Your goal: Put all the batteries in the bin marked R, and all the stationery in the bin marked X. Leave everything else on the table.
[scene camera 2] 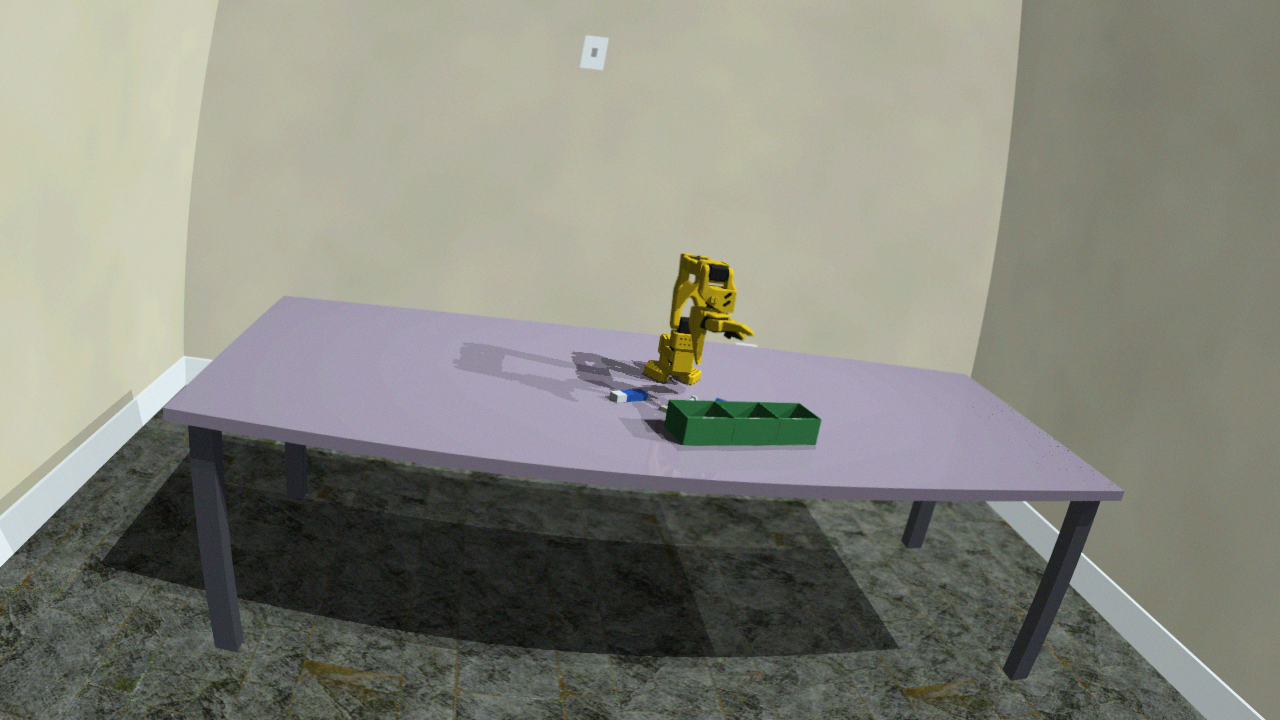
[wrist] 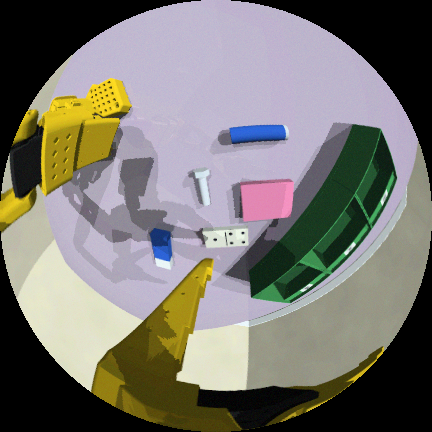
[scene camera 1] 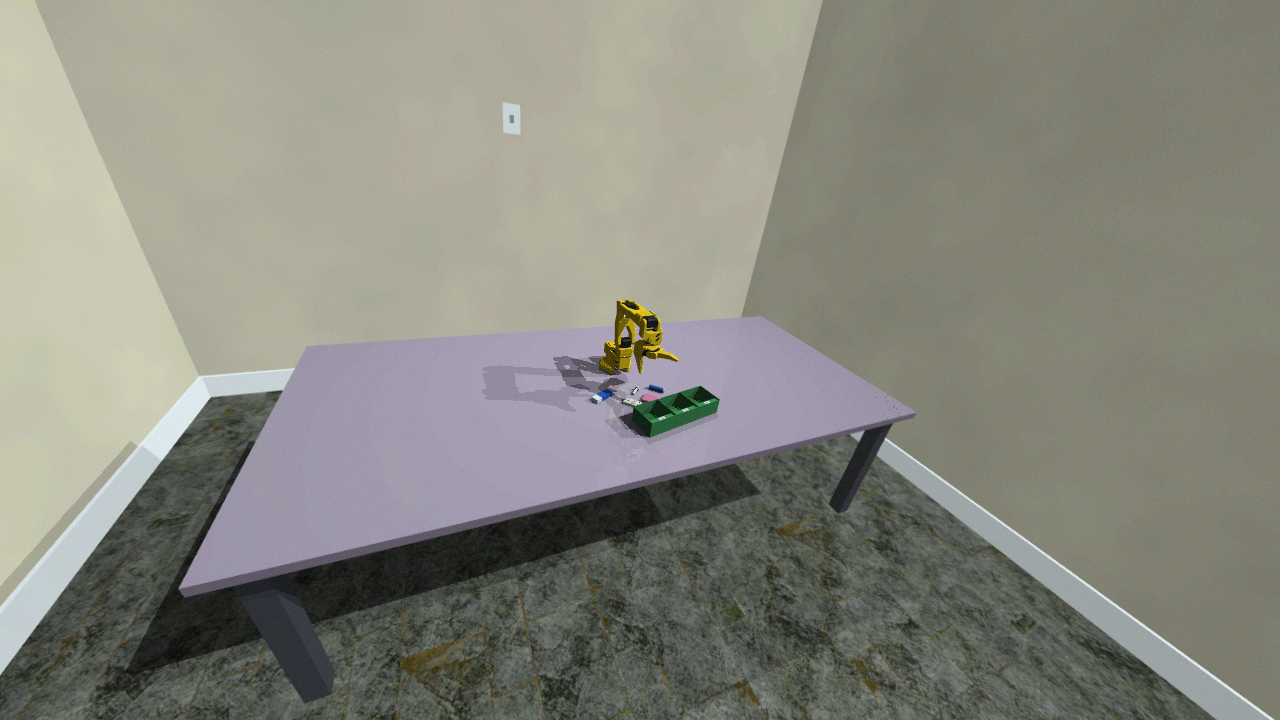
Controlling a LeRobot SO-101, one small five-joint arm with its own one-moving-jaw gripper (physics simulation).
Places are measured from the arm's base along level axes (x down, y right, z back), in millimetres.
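Pixels of known places: end effector, tool point: (scene camera 2: 699, 362) (wrist: 212, 266) (scene camera 1: 641, 372); arm's base, origin of the base link: (scene camera 2: 673, 379) (wrist: 107, 123) (scene camera 1: 617, 369).
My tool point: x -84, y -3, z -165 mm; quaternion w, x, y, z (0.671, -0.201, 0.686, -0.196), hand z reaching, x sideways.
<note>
For each thing: its top centre in the pictures, then the offset to it from my tool point. Level surfaces: height alone.
- blue cylinder with a pale end, middle of its top: (wrist: 261, 132) (scene camera 1: 657, 386) dx +70, dy -71, dz +15 mm
- blue-and-white eraser, middle of its top: (wrist: 160, 253) (scene camera 2: 629, 392) (scene camera 1: 602, 394) dx +71, dy +110, dz +16 mm
- pink block, middle of its top: (wrist: 268, 201) (scene camera 1: 651, 398) dx +74, dy -30, dz -34 mm
- green three-compartment bin, middle of its top: (wrist: 343, 243) (scene camera 2: 747, 410) (scene camera 1: 678, 402) dx +38, dy -66, dz -120 mm
- white domino, middle of its top: (wrist: 225, 238) (scene camera 1: 632, 401) dx +77, dy +33, dz -33 mm
- pale bolt, middle of its top: (wrist: 201, 190) (scene camera 1: 635, 388) dx +71, dy +0, dz +21 mm
- lilac table, its level: dx +84 mm
A blue cylinder with a pale end (scene camera 1: 656, 388) (wrist: 257, 134) lies on the table; I cannot tell if it is a battery or a pen. A blue-and-white eraser (scene camera 1: 602, 395) (scene camera 2: 629, 395) (wrist: 161, 246) lies near the arm's shadow. A pink block (scene camera 1: 649, 398) (wrist: 266, 201) lies beside the green three-compartment bin (scene camera 1: 684, 421) (scene camera 2: 751, 431) (wrist: 324, 202). Its labels are small in the wrist view; the middle one looks like X. No contents show in the visible parts of the compartments. My gripper (scene camera 1: 658, 365) (scene camera 2: 725, 348) is wide open and empty, above the table behind the objects.
A white domino (scene camera 1: 631, 402) (wrist: 215, 238) lies between the eraser and the bin. A pale bolt (scene camera 1: 635, 390) (wrist: 203, 187) lies between the arm's base (scene camera 1: 615, 357) (scene camera 2: 679, 360) (wrist: 62, 150) and the pink block. The lilac table (scene camera 1: 402, 447) (scene camera 2: 375, 420) bears them all.
</note>
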